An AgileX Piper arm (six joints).
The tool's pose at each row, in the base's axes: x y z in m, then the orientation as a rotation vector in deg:
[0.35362, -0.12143, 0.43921, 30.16, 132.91, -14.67]
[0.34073, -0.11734, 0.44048, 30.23, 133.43, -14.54]
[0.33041, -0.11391, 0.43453, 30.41, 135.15, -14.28]
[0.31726, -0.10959, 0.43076, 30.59, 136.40, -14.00]
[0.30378, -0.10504, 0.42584, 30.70, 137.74, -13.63]
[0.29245, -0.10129, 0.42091, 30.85, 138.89, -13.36]
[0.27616, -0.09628, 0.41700, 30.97, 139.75, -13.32]
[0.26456, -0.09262, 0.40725, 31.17, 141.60, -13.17]
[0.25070, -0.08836, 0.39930, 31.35, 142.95, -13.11]
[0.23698, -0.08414, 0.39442, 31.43, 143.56, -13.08]
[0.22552, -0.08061, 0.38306, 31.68, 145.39, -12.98]
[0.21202, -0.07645, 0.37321, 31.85, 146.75, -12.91]
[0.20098, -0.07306, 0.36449, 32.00, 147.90, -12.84]
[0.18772, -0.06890, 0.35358, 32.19, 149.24, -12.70]
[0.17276, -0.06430, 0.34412, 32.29, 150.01, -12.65]
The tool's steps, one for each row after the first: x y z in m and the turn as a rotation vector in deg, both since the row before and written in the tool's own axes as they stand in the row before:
[0.00868, -0.00208, -0.01024, -0.03, 0.52, -0.04]
[0.01191, -0.00130, -0.00318, 0.00, 1.71, -0.20]
[0.01272, -0.00178, -0.00639, -0.04, 1.26, -0.09]
[0.01391, -0.00165, -0.00551, -0.12, 1.34, -0.13]
[0.01228, -0.00139, -0.00373, -0.05, 1.16, -0.09]
[0.01567, -0.00242, -0.00737, 0.08, 0.85, -0.10]
[0.01552, -0.00138, 0.00040, 0.12, 1.83, -0.24]
[0.01633, -0.00182, -0.00189, 0.14, 1.34, -0.16]
[0.01452, -0.00189, -0.00395, 0.06, 0.61, -0.07]
[0.01622, -0.00123, 0.00287, 0.18, 1.82, -0.21]
[0.01712, -0.00154, 0.00100, 0.13, 1.35, -0.17]
[0.01432, -0.00119, 0.00172, 0.11, 1.14, -0.14]
[0.01740, -0.00129, 0.00277, 0.09, 1.34, -0.14]
[0.01818, -0.00165, 0.00110, 0.07, 0.76, -0.09]

